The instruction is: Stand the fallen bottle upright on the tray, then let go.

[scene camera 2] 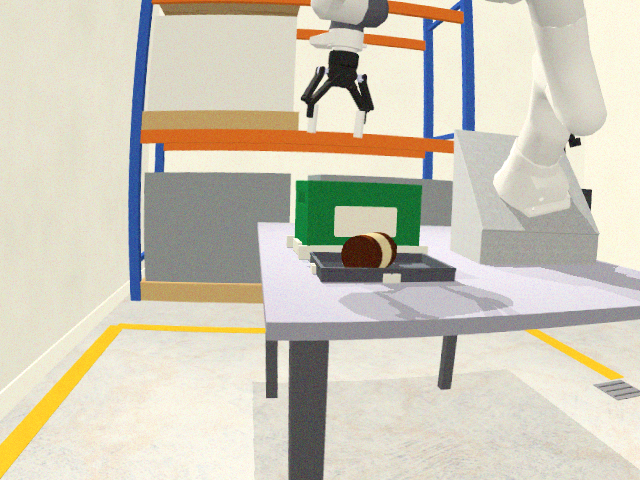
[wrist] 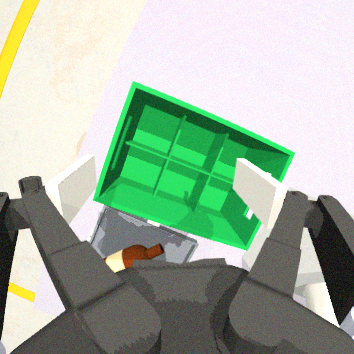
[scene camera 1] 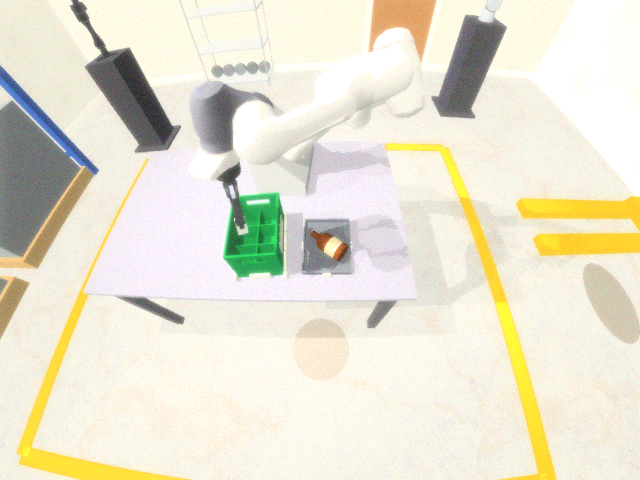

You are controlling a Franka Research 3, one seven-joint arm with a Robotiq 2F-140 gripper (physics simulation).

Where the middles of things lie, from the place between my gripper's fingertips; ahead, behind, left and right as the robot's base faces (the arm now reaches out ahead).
My hand is 40 mm past the brown bottle point(scene camera 2: 374, 250), 280 mm to the right of it and 250 mm above it.
